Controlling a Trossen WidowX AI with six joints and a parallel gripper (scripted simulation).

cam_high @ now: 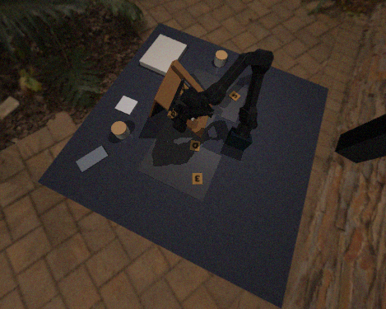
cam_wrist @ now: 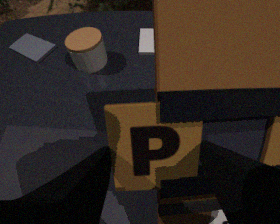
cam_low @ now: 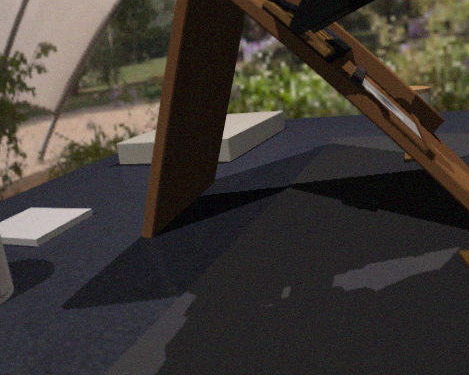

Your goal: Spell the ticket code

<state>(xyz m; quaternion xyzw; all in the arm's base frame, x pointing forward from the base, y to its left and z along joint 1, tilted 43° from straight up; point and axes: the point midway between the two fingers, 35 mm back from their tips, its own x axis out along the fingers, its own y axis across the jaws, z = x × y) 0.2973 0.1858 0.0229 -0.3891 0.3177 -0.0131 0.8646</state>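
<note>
Now: gripper tip 4 cm past the white ticket, 10 cm to the left of it and 7 cm above it. The rest, counted from my gripper tip: grey card 27 cm ahead, 39 cm to the left, 17 cm below; then letter tile right at my gripper tip; then white card 33 cm ahead, 3 cm to the left, 17 cm below.
</note>
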